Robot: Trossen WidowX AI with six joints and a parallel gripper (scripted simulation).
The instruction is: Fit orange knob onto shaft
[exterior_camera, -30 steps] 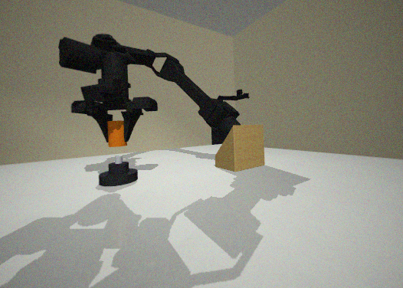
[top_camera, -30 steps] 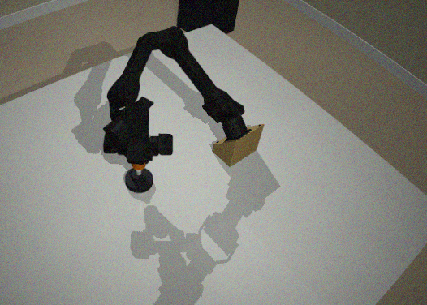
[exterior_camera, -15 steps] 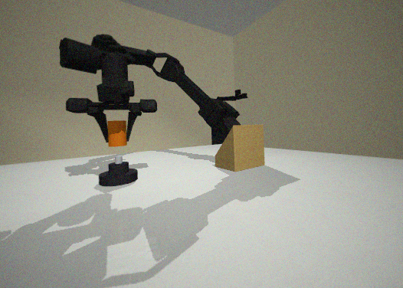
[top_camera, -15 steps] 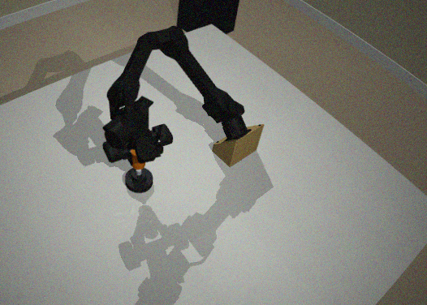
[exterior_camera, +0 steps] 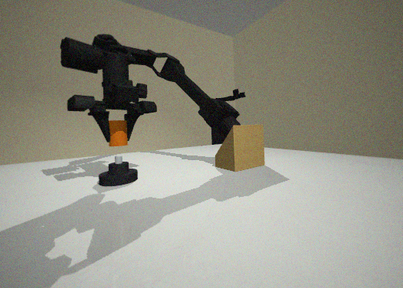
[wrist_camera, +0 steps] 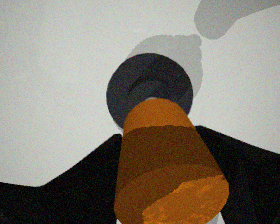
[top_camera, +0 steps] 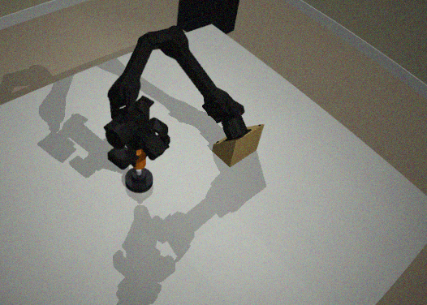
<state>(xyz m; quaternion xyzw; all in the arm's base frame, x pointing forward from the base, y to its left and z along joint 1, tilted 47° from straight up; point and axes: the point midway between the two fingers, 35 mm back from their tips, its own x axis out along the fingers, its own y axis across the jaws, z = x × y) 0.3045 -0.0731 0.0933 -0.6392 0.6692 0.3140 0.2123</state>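
Now: the orange knob 30 mm above my gripper tip. From my gripper tip the other things lie so: round black pedestal: 60 mm below.
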